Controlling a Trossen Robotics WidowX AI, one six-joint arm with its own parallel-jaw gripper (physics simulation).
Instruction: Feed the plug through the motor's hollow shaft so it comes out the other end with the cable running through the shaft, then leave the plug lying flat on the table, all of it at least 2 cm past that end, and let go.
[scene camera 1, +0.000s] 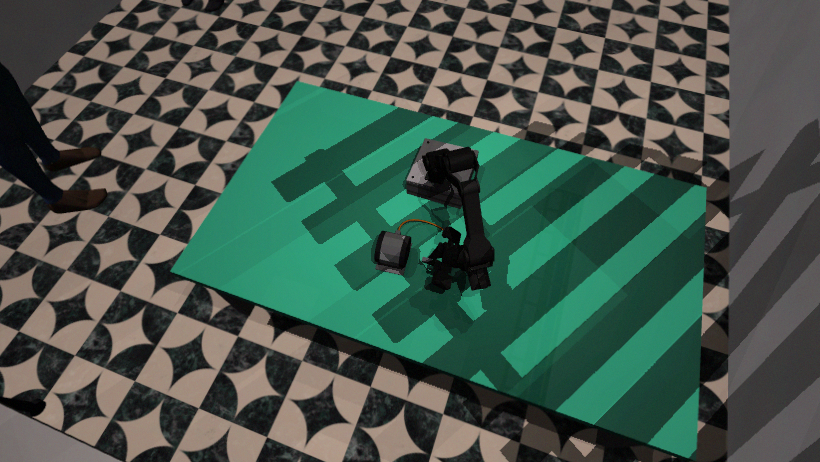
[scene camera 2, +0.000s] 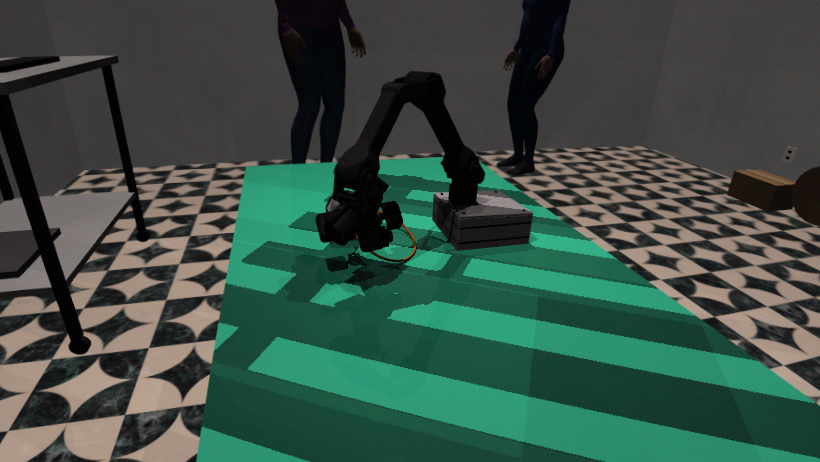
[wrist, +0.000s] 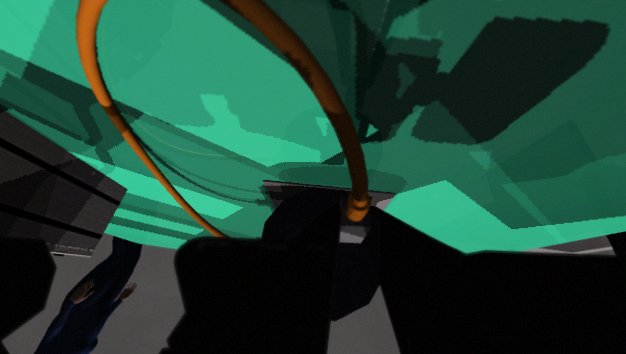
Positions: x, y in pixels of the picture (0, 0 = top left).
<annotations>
My gripper shows in scene camera 1 (428, 261), in scene camera 2 (355, 235) and in the wrist view (352, 213).
</annotations>
